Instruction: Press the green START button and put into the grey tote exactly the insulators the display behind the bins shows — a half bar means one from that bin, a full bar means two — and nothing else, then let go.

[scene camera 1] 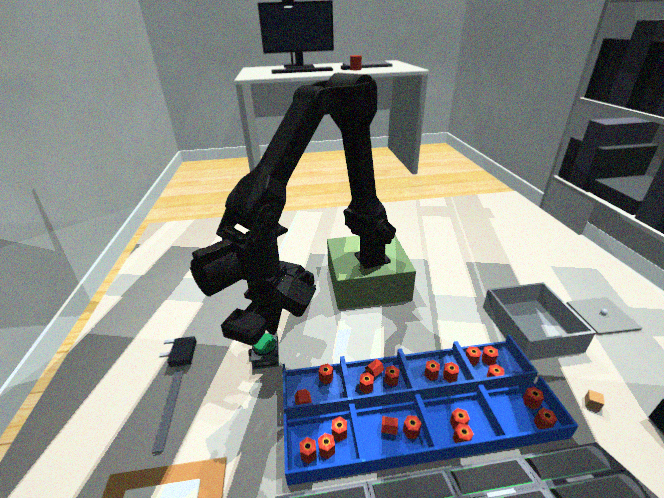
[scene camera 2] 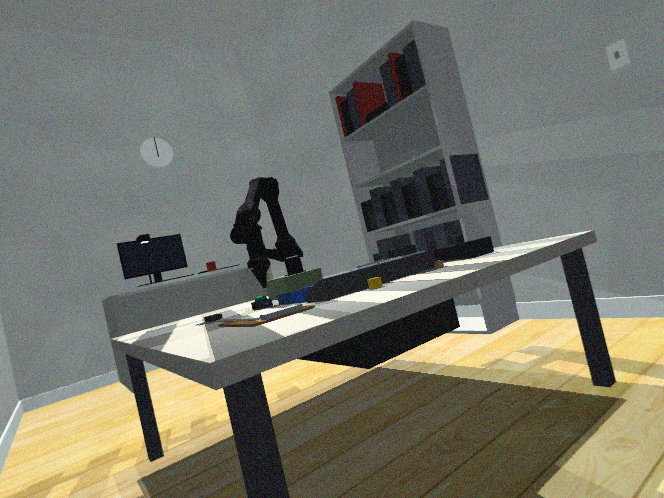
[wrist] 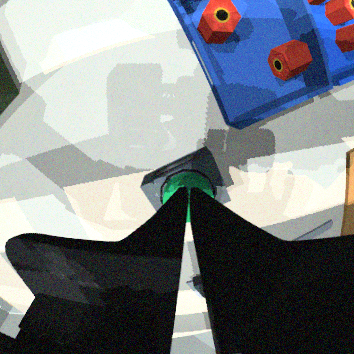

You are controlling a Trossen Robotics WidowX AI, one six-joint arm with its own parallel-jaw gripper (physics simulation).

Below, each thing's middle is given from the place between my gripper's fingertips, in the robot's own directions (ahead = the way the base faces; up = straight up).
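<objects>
The green START button (scene camera 1: 265, 354) sits 40 mm below my hand, and from that same hand it is also 20 mm to the right and 10 mm behind. As for the wooden board (scene camera 1: 213, 470), I find it 260 mm ahead of my hand, 220 mm to the right of it and 60 mm below it.
</objects>
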